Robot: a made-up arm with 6 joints.
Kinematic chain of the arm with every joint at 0, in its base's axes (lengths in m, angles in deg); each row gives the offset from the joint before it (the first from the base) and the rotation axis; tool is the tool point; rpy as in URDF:
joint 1: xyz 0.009 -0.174 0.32 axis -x
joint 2: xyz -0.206 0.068 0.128 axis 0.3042 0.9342 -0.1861
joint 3: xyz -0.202 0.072 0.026 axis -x
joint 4: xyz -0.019 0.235 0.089 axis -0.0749 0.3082 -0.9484
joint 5: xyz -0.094 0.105 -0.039 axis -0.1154 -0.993 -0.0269
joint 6: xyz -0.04 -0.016 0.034 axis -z
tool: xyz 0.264 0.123 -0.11 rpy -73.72 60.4 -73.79
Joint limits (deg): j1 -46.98..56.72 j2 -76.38..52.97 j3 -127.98..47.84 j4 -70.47..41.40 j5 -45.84..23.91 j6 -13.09..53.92
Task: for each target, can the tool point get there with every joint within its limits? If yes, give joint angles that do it. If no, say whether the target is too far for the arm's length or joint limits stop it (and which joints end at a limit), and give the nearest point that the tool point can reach.
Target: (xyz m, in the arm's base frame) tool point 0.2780 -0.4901 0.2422
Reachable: no: joint limits stop it (at a limit: joint 1, joint 2, joint 3, joint 4, joint 5) | nearest point 0.0784 -0.3977 0.0805 | short by 0.273 m
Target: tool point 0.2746 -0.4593 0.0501
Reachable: no: joint limits stop it (at a limit: joint 1, joint 2, joint 3, joint 5) | nearest point 0.1331 -0.3854 -0.0047 | short by 0.169 m
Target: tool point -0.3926 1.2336 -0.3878
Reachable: no: too far | nearest point -0.3093 0.5619 0.0349 | short by 0.798 m
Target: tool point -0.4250 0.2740 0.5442
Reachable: yes | joints -11.54 -36.85 -26.57 -40.32 -3.03 32.17
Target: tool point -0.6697 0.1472 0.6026
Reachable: yes | joints -12.82 -47.80 -67.70 -40.96 -13.03 8.30
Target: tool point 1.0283 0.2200 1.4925
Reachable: no: too far | nearest point 0.1183 0.0422 0.9635 | short by 1.068 m
